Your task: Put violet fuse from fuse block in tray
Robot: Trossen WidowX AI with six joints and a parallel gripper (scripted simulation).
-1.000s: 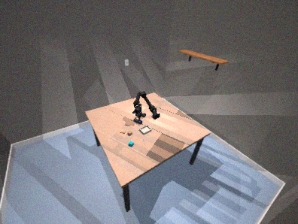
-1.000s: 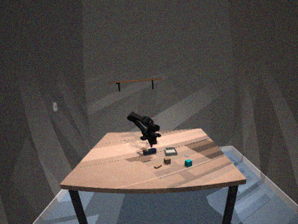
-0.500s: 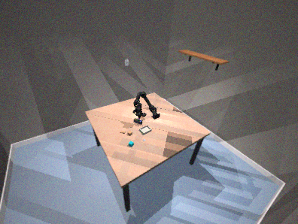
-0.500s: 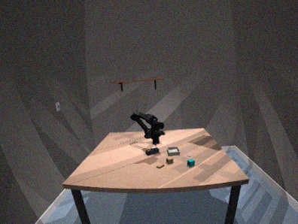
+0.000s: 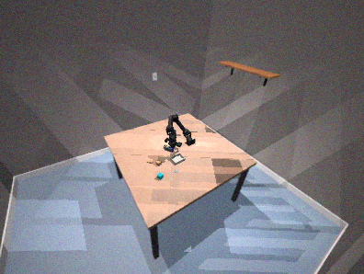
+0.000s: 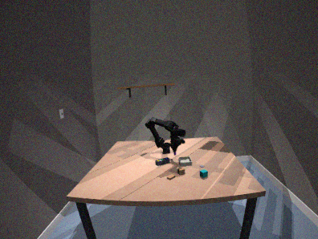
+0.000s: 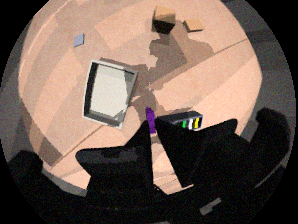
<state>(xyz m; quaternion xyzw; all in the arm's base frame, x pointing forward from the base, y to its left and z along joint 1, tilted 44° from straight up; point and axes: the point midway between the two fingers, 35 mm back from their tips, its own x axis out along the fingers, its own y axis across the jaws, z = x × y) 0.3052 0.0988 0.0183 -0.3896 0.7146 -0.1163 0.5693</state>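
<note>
Right now the tray is 100 mm below my gripper tip and 90 mm to the left of it. The rest, counted from my gripper tip: brown box (200 mm ahead, 80 mm below, 30 mm to the left); grey square (210 mm to the left, 120 mm ahead, 100 mm below); violet fuse (10 mm below).
</note>
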